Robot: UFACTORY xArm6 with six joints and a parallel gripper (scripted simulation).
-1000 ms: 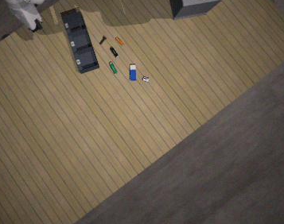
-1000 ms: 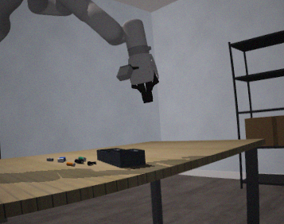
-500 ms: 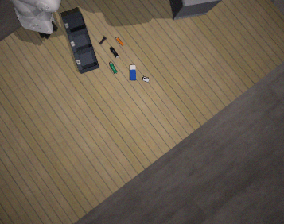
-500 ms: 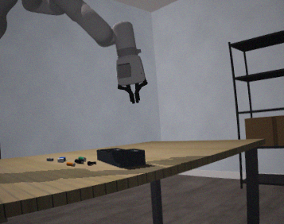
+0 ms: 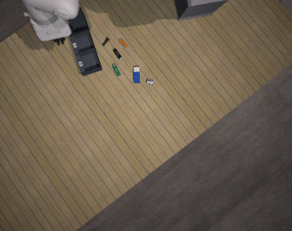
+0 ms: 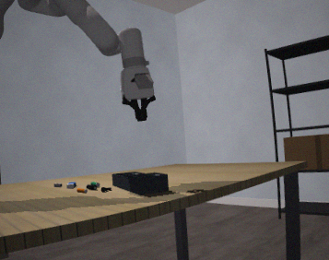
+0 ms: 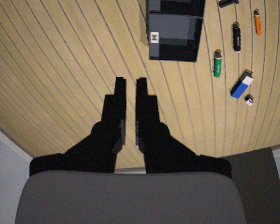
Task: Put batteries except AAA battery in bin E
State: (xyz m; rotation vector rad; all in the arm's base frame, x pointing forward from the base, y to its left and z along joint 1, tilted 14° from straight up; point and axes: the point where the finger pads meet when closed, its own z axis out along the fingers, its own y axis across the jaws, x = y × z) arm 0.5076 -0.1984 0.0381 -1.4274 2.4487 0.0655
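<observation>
Now: hand 6 cm past the dark bin, 2 cm to the left of it and 20 cm above it. The rest, counted from my hand: orange battery (19 cm behind, 8 cm to the left, 22 cm below); then green battery (9 cm behind, 15 cm to the left, 22 cm below); then black cylindrical battery (14 cm behind, 10 cm to the left, 22 cm below).
</observation>
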